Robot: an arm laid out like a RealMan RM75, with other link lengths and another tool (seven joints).
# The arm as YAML. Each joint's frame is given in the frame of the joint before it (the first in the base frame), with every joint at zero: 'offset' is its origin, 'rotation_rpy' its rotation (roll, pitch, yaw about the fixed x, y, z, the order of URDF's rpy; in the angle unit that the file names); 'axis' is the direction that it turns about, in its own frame. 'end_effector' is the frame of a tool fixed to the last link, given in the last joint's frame.
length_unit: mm
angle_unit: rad
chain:
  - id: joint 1
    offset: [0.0, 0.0, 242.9]
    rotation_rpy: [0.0, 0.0, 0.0]
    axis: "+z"
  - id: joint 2
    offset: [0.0, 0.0, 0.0]
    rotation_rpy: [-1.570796, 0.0, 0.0]
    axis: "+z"
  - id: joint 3
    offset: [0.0, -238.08, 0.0]
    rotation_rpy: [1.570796, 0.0, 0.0]
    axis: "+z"
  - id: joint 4
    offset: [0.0, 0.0, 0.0]
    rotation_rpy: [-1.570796, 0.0, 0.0]
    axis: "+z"
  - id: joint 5
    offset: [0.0, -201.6, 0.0]
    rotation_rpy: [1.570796, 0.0, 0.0]
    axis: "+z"
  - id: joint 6
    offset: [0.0, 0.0, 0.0]
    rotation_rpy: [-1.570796, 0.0, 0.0]
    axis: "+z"
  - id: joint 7
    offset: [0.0, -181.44, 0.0]
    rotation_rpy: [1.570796, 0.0, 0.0]
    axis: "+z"
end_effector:
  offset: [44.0, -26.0, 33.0]
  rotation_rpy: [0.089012, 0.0, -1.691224]
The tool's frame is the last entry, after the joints.
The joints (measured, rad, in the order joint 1, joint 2, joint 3, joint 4, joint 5, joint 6, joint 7), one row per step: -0.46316, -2.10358, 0.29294, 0.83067, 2.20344, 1.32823, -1.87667; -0.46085, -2.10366, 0.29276, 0.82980, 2.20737, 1.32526, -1.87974; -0.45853, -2.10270, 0.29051, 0.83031, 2.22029, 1.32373, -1.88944; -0.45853, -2.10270, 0.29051, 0.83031, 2.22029, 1.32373, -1.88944; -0.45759, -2.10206, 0.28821, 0.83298, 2.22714, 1.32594, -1.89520; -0.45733, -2.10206, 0.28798, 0.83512, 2.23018, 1.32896, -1.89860; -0.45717, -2.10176, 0.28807, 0.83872, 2.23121, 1.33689, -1.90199; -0.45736, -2.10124, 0.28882, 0.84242, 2.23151, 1.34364, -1.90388; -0.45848, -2.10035, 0.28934, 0.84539, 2.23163, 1.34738, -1.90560; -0.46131, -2.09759, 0.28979, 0.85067, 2.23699, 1.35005, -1.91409; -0.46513, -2.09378, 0.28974, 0.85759, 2.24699, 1.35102, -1.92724; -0.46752, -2.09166, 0.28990, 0.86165, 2.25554, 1.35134, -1.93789; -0.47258, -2.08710, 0.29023, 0.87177, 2.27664, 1.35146, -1.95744; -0.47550, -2.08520, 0.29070, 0.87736, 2.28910, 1.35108, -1.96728
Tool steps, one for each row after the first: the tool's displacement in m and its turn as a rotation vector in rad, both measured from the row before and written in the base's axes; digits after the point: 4 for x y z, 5 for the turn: -0.0021, -0.0010, -0.0005, -0.00161, 0.00076, 0.00750; -0.0036, -0.0017, -0.0007, -0.00664, 0.00182, 0.01418; 0.0000, 0.0000, 0.0000, 0.00000, 0.00000, 0.00000; -0.0014, -0.0009, 0.0002, -0.00315, 0.00057, 0.00586; -0.0001, -0.0004, -0.0002, -0.00290, -0.00061, 0.00120; 0.0011, -0.0004, 0.0001, -0.00380, -0.00277, -0.00282; 0.0012, -0.0001, 0.0003, -0.00285, -0.00096, -0.00404; 0.0010, 0.0004, 0.0007, -0.00089, 0.00027, -0.00308; 0.0003, 0.0009, 0.0016, -0.00218, 0.00254, 0.00143; -0.0005, 0.0011, 0.0023, -0.00280, 0.00489, 0.00590; -0.0007, 0.0004, 0.0009, -0.00362, 0.00249, 0.00626; -0.0018, 0.0008, 0.0022, -0.00814, 0.01093, 0.01232; -0.0010, 0.0004, 0.0009, -0.00504, 0.00708, 0.00653
